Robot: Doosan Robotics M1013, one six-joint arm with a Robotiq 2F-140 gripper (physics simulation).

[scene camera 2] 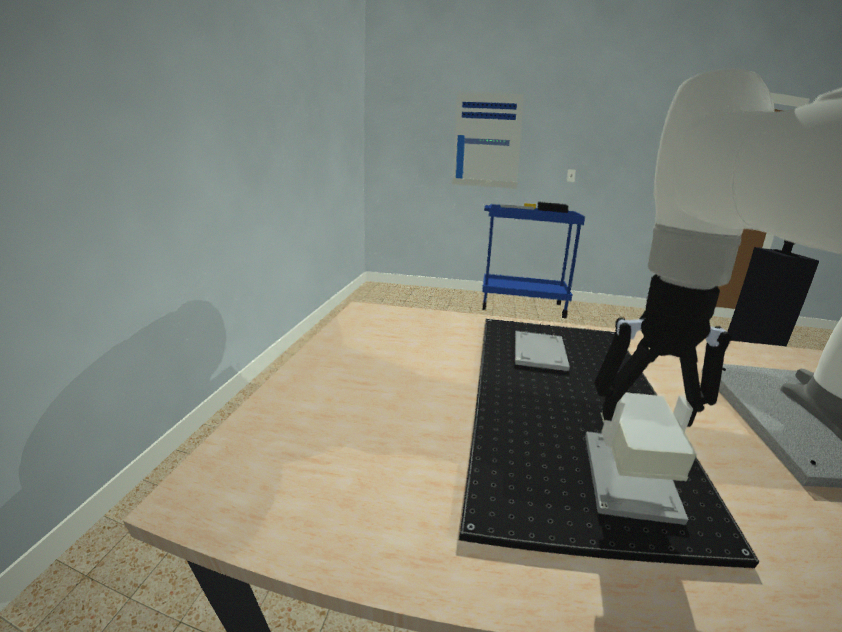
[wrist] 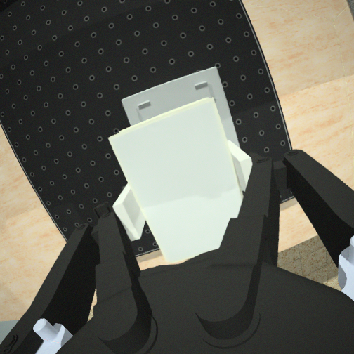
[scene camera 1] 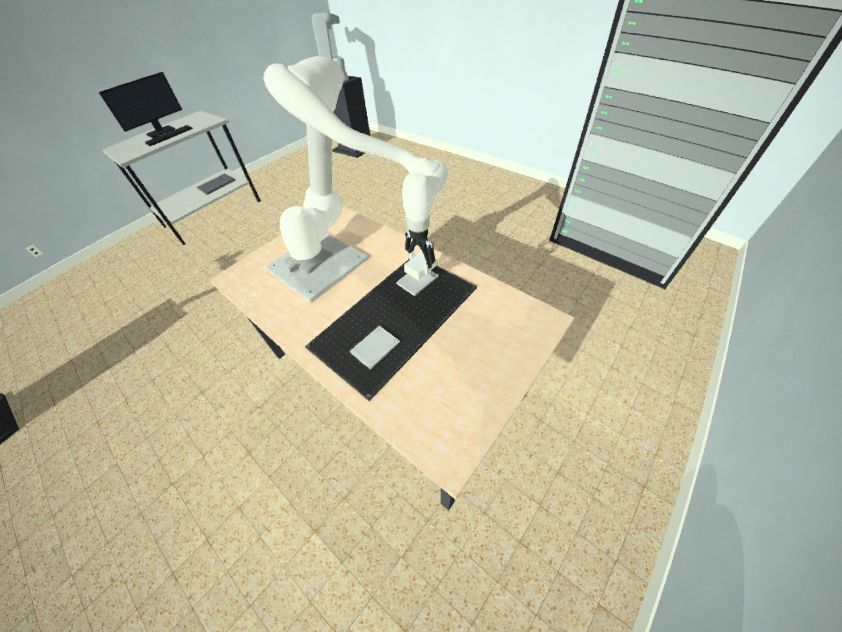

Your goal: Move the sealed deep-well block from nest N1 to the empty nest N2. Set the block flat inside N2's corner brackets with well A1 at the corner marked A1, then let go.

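Places are measured from the arm's base along level axes (x ahead, y left, z up), in millimetres.
Pixels of known places: arm's base, origin of the base link: (scene camera 2: 841, 412) (scene camera 1: 309, 258).
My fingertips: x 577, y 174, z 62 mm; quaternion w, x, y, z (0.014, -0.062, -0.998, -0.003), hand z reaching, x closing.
For each thing: its top centre in the pictures, then the offset to it from my fingertips. Level surfaces: height alone.
- sealed deep-well block, middle of its top: (scene camera 2: 649, 418) (scene camera 1: 420, 260) dx +1, dy +4, dz +43 mm
- nest N2, middle of its top: (scene camera 2: 632, 468) (scene camera 1: 417, 278) dx -15, dy -10, dz -60 mm
- Nest N1, middle of its top: (scene camera 2: 540, 346) (scene camera 1: 374, 345) dx +53, dy -408, dz -60 mm
- black perforated board, its level: dz -74 mm
- wooden table, its level: dz -87 mm
The sealed deep-well block (scene camera 1: 415, 268) (scene camera 2: 652, 438) (wrist: 180, 175) is a pale, smooth-topped box. My gripper (scene camera 1: 420, 259) (scene camera 2: 647, 416) (wrist: 184, 172) is shut on it, one light pad on each side. The block looks level and hangs a little above nest N2 (scene camera 1: 410, 285) (scene camera 2: 639, 504) (wrist: 172, 93), a light grey plate with corner brackets. In the wrist view, two brackets show beyond the block's far edge; the block hides much of the plate. Nest N1 (scene camera 1: 374, 347) (scene camera 2: 541, 348) holds no block. The A1 mark and well A1 cannot be made out.
Both nests are on a black perforated board (scene camera 1: 380, 316) (scene camera 2: 523, 442) (wrist: 65, 65) on the wooden table (scene camera 1: 503, 340) (scene camera 2: 340, 421). The arm's grey base plate (scene camera 1: 340, 261) (scene camera 2: 768, 414) stands beside the board. A server rack (scene camera 1: 578, 156) and a blue cart (scene camera 2: 533, 216) stand off the table.
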